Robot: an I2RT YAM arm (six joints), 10 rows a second.
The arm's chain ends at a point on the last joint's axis. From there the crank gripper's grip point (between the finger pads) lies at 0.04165 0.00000 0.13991 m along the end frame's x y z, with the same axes.
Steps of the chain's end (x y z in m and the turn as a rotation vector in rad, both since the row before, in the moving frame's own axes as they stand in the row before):
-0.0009, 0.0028, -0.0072, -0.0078, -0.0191, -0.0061
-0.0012, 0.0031, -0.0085, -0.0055, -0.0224, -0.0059
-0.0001, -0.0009, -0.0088, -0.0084, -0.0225, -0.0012
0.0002, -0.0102, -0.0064, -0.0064, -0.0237, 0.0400
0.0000, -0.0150, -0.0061, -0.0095, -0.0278, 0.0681
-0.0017, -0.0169, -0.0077, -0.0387, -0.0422, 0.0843
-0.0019, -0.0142, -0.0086, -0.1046, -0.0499, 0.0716
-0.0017, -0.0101, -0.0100, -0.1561, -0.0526, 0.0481
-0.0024, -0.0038, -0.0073, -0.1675, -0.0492, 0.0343
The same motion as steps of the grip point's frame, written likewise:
-0.0036, 0.0036, -0.0064, -0.0078, -0.0191, -0.0061
-0.0043, 0.0036, -0.0076, -0.0055, -0.0224, -0.0059
-0.0033, 0.0002, -0.0079, -0.0084, -0.0225, -0.0012
-0.0032, -0.0077, -0.0055, -0.0064, -0.0237, 0.0400
-0.0040, -0.0110, -0.0050, -0.0095, -0.0278, 0.0681
-0.0080, -0.0082, -0.0062, -0.0387, -0.0422, 0.0843
-0.0095, 0.0032, -0.0076, -0.1046, -0.0499, 0.0716
-0.0097, 0.0136, -0.0099, -0.1561, -0.0526, 0.0481
-0.0097, 0.0210, -0.0075, -0.1675, -0.0492, 0.0343

